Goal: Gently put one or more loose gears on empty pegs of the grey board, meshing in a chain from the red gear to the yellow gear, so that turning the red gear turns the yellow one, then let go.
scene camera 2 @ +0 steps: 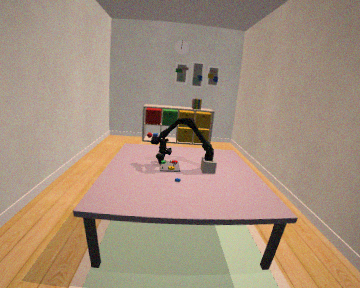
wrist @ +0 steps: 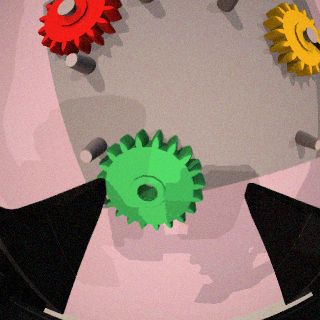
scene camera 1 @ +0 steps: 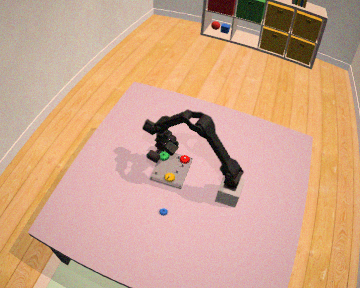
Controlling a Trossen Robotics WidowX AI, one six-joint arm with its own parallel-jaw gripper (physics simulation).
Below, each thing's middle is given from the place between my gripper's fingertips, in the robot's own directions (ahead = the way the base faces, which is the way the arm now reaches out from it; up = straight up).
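The green gear (wrist: 176, 180) is 2 cm to the right of my hand, and going by their middles it's the nearest to my hand of the things named here. Counting from my hand again, the red gear (wrist: 63, 34) is 12 cm behind, 4 cm to the right and 1 cm below, while the grey board (scene camera 1: 171, 165) is 7 cm behind, 3 cm to the left and 2 cm below. Of these, going by their middles, the red gear is the farthest from my hand.
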